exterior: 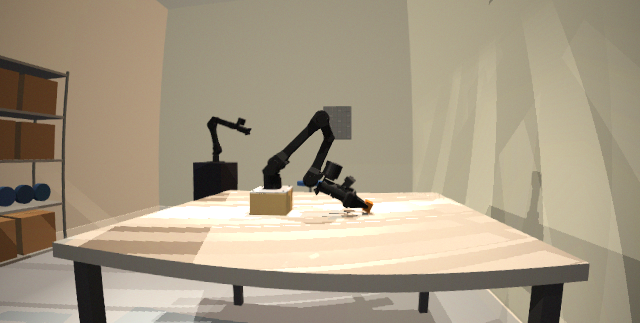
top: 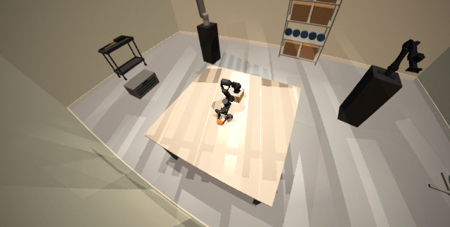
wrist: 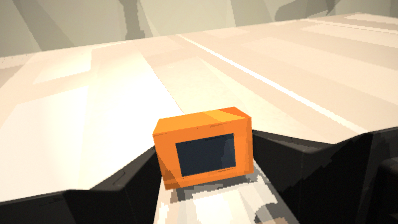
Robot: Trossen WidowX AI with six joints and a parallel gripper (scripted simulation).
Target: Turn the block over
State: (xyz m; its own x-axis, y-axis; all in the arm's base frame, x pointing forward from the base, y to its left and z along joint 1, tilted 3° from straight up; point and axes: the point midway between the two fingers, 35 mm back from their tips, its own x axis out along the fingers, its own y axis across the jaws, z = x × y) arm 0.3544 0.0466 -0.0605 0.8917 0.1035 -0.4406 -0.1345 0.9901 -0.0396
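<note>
Now: the block 1 cm behind my gripper tip.
</note>
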